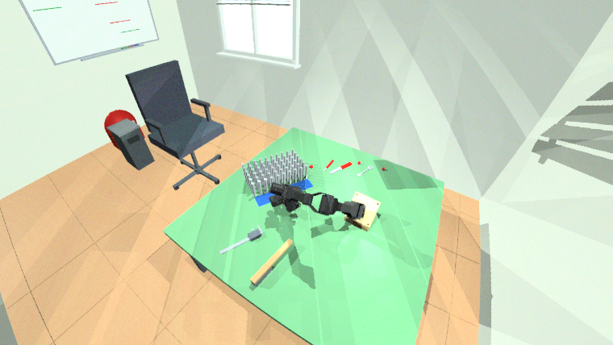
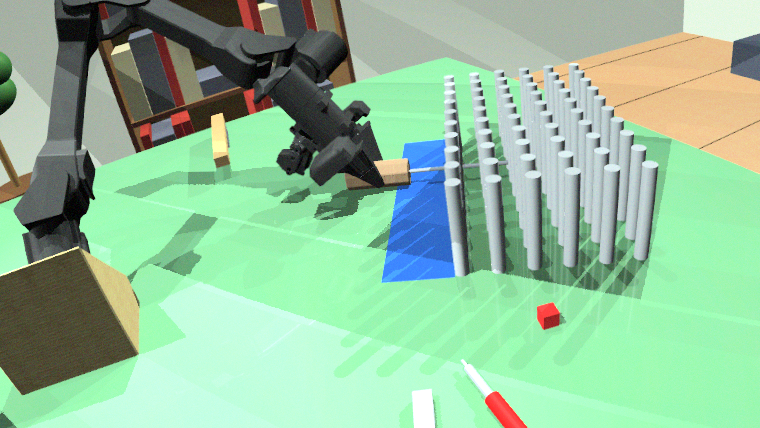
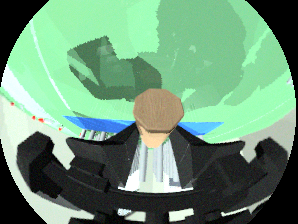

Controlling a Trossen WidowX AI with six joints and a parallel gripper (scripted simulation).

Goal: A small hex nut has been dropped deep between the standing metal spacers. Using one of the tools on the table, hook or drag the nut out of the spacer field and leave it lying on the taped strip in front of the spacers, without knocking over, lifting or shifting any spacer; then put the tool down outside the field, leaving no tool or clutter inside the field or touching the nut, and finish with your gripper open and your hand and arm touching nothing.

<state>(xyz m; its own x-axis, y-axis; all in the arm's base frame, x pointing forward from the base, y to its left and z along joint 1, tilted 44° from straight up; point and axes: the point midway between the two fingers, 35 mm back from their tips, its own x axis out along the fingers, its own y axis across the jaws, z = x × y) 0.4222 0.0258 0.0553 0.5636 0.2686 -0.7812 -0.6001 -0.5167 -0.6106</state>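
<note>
My gripper tip is 7 cm to the left of the blue taped strip, 2 cm short of it and 1 cm above it. Round my gripper tip: hook tool: 8 cm ahead, 6 cm to the right; then red-handled screwdriver: 39 cm to the right, 14 cm behind; then small hex nut: 16 cm ahead, 13 cm to the right, 1 cm below.
</note>
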